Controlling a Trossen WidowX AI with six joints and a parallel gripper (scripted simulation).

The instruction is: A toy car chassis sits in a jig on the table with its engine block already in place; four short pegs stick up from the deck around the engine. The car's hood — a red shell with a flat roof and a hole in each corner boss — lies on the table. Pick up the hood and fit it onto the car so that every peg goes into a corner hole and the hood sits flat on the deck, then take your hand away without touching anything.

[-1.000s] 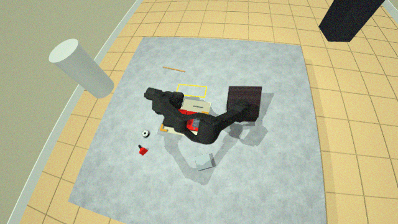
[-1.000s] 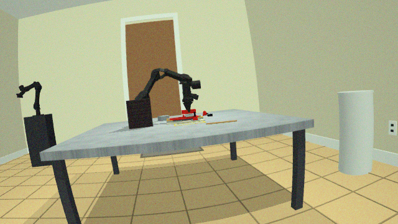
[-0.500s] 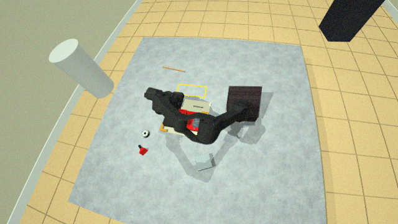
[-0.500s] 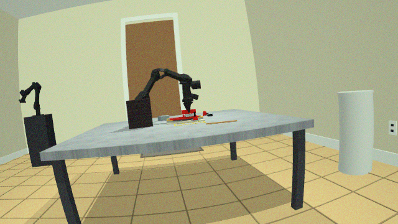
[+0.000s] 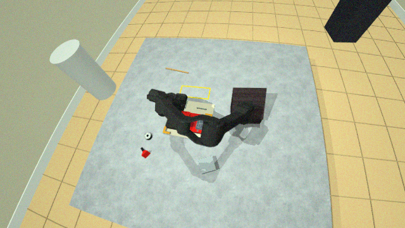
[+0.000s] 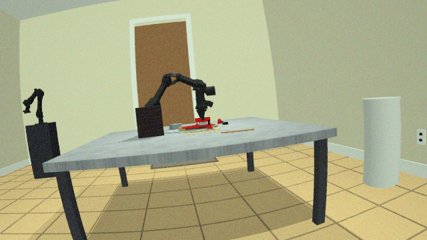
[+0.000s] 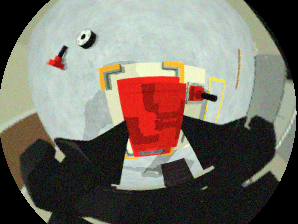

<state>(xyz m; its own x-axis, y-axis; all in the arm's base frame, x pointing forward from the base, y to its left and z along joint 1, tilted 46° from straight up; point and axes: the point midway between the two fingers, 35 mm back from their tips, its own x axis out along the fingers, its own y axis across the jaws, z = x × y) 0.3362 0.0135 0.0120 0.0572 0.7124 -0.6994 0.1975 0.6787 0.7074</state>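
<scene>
Right now my gripper tip is 3 cm above the engine block and 1 cm to the right of it. The rest, counted from my gripper tip: wheel 19 cm ahead, 9 cm to the left, 5 cm below; red hood 1 cm above; thin wooden stick 39 cm to the right, 7 cm ahead, 5 cm below.
</scene>
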